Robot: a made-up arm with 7 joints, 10 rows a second.
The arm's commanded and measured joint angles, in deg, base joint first. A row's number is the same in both.
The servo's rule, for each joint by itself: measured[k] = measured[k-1] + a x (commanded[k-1-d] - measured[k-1]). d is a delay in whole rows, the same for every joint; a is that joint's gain. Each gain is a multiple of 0.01, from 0.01 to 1. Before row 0 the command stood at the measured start. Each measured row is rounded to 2 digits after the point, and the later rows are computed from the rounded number. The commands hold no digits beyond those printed.
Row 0, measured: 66.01 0.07 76.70 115.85 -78.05 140.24 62.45
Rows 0 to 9, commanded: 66.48 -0.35 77.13 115.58 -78.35 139.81 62.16; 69.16 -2.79 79.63 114.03 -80.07 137.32 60.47; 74.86 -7.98 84.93 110.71 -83.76 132.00 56.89; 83.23 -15.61 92.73 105.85 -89.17 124.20 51.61; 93.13 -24.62 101.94 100.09 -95.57 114.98 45.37; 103.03 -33.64 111.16 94.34 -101.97 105.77 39.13; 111.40 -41.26 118.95 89.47 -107.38 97.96 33.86; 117.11 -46.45 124.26 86.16 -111.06 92.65 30.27; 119.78 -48.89 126.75 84.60 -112.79 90.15 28.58; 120.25 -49.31 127.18 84.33 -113.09 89.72 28.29
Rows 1 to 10, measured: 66.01 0.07 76.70 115.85 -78.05 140.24 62.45; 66.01 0.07 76.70 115.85 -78.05 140.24 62.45; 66.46 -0.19 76.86 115.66 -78.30 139.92 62.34; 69.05 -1.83 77.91 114.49 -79.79 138.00 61.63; 74.63 -5.70 80.58 111.77 -83.12 133.56 59.83; 82.89 -11.94 85.20 107.51 -88.20 126.63 56.71; 92.72 -19.93 91.56 102.17 -94.39 118.01 52.40; 102.62 -28.57 99.01 96.53 -100.76 108.95 47.36; 111.05 -36.56 106.59 91.45 -106.32 100.82 42.23; 116.87 -42.79 113.30 87.64 -110.30 94.77 37.69
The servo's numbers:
d 2
a 0.96 0.63 0.38 0.72 0.84 0.74 0.38

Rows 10 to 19, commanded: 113.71 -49.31 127.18 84.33 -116.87 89.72 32.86; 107.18 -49.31 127.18 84.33 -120.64 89.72 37.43; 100.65 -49.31 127.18 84.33 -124.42 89.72 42.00; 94.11 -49.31 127.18 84.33 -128.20 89.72 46.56; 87.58 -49.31 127.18 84.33 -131.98 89.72 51.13; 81.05 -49.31 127.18 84.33 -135.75 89.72 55.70; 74.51 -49.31 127.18 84.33 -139.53 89.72 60.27; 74.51 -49.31 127.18 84.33 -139.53 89.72 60.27; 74.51 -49.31 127.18 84.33 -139.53 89.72 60.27; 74.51 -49.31 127.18 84.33 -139.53 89.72 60.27
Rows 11 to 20, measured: 119.66 -46.63 118.41 85.45 -112.39 91.35 34.23; 120.23 -48.32 121.74 84.64 -112.98 90.14 31.97; 113.97 -48.94 123.81 84.42 -116.25 89.83 32.31; 107.45 -49.17 125.09 84.36 -119.94 89.75 34.26; 100.92 -49.26 125.88 84.34 -123.70 89.73 37.20; 94.38 -49.29 126.37 84.33 -127.48 89.72 40.76; 87.85 -49.30 126.68 84.33 -131.26 89.72 44.70; 81.32 -49.31 126.87 84.33 -135.03 89.72 48.88; 74.78 -49.31 126.99 84.33 -138.81 89.72 53.21; 74.52 -49.31 127.06 84.33 -139.41 89.72 55.89
